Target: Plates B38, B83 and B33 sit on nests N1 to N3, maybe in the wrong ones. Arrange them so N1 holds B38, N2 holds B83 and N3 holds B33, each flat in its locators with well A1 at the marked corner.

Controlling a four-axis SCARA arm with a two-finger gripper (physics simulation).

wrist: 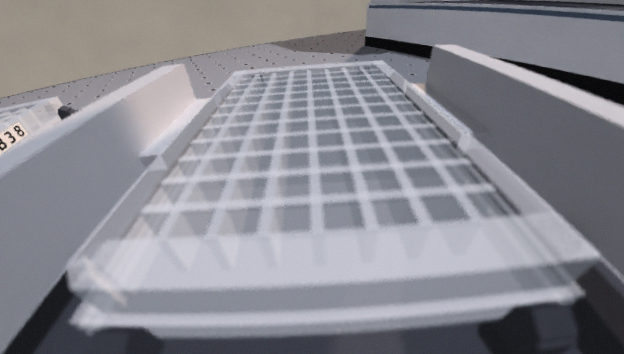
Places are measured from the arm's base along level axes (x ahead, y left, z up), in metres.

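Pixels of known places: gripper, fingertip midpoint: (309, 77).
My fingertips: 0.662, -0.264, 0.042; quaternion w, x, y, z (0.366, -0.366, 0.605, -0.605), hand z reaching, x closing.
Note:
Behind a point stands the place of what it marks, as x, y, z.
A clear 96-well plate, B83 (315, 175) {0.608, -0.235, 0.039}, fills the middle of the wrist view, its long sides between the two pale fingers. My gripper (309, 77) {0.663, -0.264, 0.042} is shut on it; the finger pads meet its left and right sides. Its label is hidden, and its well A1 cannot be told. The dark nest (310, 346) shows below its near edge, with locators at the near left and near right; whether the plate rests flat in them is unclear. Plate B38 (37, 114) {0.735, -0.143, 0.037} shows partly at the far left, behind the left finger. Plate B33 does not show.
A dark locator (66, 111) {0.744, -0.152, 0.032} stands at the corner of plate B38. A large pale machine (490, 35) {0.690, -0.450, 0.040} with a blue stripe and black base stands at the back right, beyond the right finger. The perforated table (220, 67) {0.873, -0.261, 0.013} extends behind the held plate to a beige wall (175, 30).

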